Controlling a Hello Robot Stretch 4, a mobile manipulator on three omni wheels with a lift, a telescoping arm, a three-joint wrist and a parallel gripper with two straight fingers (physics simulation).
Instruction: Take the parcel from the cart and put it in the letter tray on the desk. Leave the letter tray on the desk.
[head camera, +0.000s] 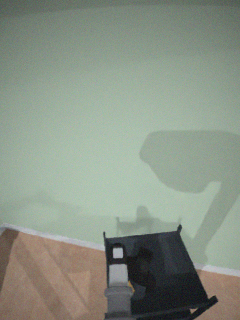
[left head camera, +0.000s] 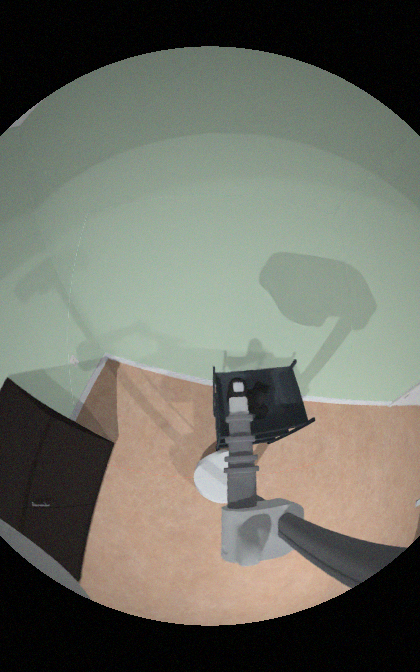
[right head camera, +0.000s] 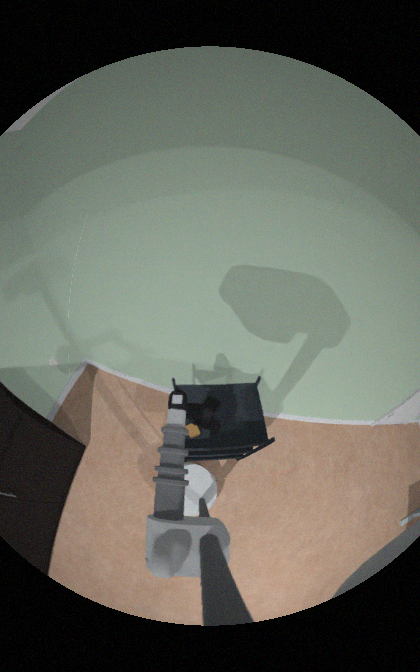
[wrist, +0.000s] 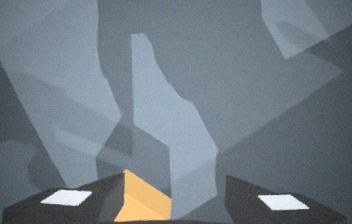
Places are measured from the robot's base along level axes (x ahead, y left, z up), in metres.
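Where they show: gripper, fingertip midpoint: (head camera: 137, 284) (wrist: 175, 189); robot's base, link origin: (left head camera: 222, 475).
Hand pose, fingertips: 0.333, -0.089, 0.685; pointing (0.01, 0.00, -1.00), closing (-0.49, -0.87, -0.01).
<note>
Each offset is from my fingertips to the top centre of the thing, as dx, dy, dz. "spot": to the spot under its first point.
The parcel is a small orange box @[spot: -0.001, +0.027, -0.008] (wrist: 147, 202) (right head camera: 192, 430). In the wrist view it shows at the bottom edge, beside the left finger and partly hidden by it. It lies in the dark cart @[spot: +0.114, -0.212, -0.049] (head camera: 172, 260) (left head camera: 287, 395) (right head camera: 245, 410); the arm hides part of it in the head views. My gripper (wrist: 175, 189) is open, its two dark fingers wide apart over the cart's floor. The parcel shows between them, nearer the left finger, and is not gripped. In the head views the gripper is a dark shape inside the cart. The letter tray does not show in these views.
A green wall stands behind the cart. A round white object (left head camera: 212, 477) (right head camera: 200, 485) is on the floor in front of the cart, partly under the arm. A dark brown piece of furniture (left head camera: 50, 475) (right head camera: 35, 480) stands at the left. The cart has raised corner posts.
</note>
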